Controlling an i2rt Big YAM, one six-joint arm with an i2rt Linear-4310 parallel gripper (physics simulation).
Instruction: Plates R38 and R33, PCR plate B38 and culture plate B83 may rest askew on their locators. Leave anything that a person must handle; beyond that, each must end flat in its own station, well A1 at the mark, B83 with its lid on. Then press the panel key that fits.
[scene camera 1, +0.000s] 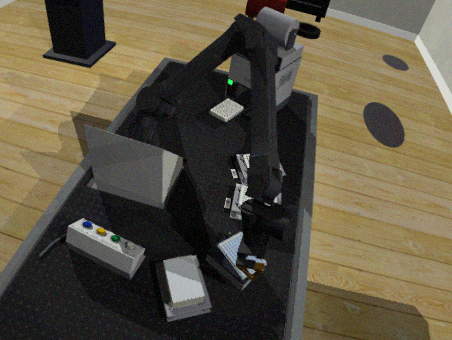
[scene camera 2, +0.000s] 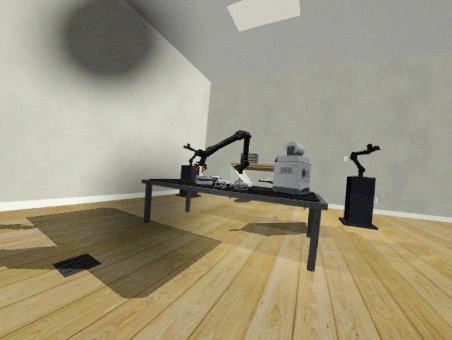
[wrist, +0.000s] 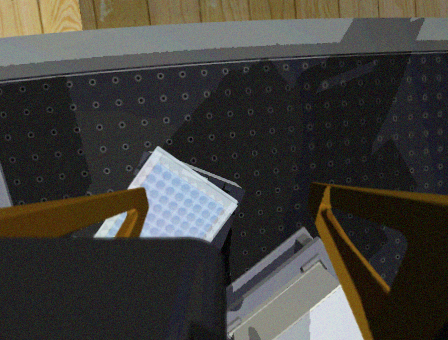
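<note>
My gripper (scene camera 1: 252, 269) (scene camera 2: 200, 168) (wrist: 227, 195) is open and empty. In the wrist view its left finger overlaps a pale blue well plate (scene camera 1: 230, 250) (wrist: 182, 202), which sits askew on a dark locator (scene camera 1: 235, 278). The right finger overlaps a grey station bearing a white-topped block (scene camera 1: 185, 282) (wrist: 295, 305); its lid state is unclear. Two white plate stations (scene camera 1: 242, 167) (scene camera 1: 236, 205) are mostly hidden behind my forearm. A white well plate (scene camera 1: 226, 109) lies farther back. The key panel (scene camera 1: 100, 250) has blue, yellow, green and pale keys. Plate labels and A1 marks are unreadable.
A pale upright screen (scene camera 1: 127, 167) stands left of the middle, near my arm's base. A grey machine (scene camera 1: 290, 75) (scene camera 2: 291, 175) stands at the far end, near a green light (scene camera 1: 230, 82). The table's raised grey rim (scene camera 1: 300, 250) (wrist: 200, 47) runs beyond the blue plate.
</note>
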